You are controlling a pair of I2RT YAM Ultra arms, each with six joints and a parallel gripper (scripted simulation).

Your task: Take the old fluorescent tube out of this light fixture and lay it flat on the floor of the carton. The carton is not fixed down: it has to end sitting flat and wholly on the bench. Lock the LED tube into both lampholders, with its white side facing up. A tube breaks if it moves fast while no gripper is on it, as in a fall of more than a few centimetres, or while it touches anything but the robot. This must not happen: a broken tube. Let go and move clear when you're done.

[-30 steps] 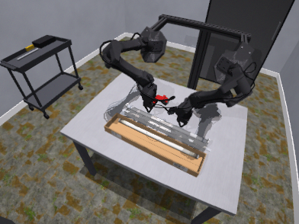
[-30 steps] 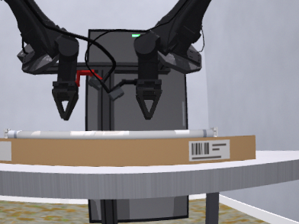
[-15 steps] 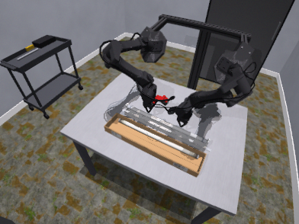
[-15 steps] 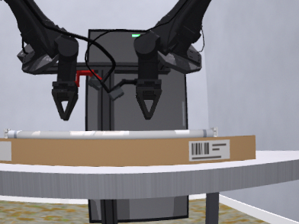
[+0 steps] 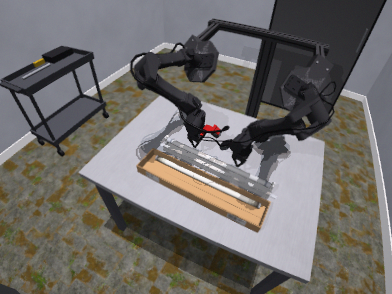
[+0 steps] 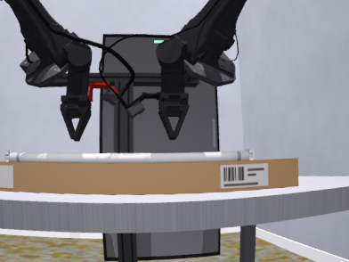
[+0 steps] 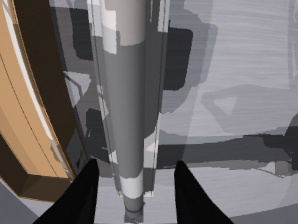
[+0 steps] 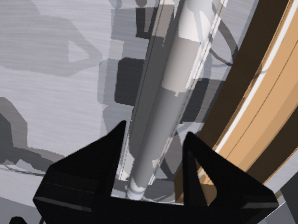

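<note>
Now: the LED tube 120 mm to the right of my left hand and 50 mm below it. Round my left hand: light fixture (120 mm to the right, 70 mm below); then carton (160 mm ahead, 130 mm to the right, 90 mm below); then old fluorescent tube (130 mm to the right, 110 mm ahead, 100 mm below).
Right now my right hand is 120 mm to the right of the LED tube, 50 mm above it and 20 mm short of it. Round my right hand: light fixture 120 mm to the left, 70 mm below, 20 mm ahead; then carton 170 mm ahead, 110 mm to the left, 90 mm below; then old fluorescent tube 120 mm ahead, 110 mm to the left, 100 mm below.
</note>
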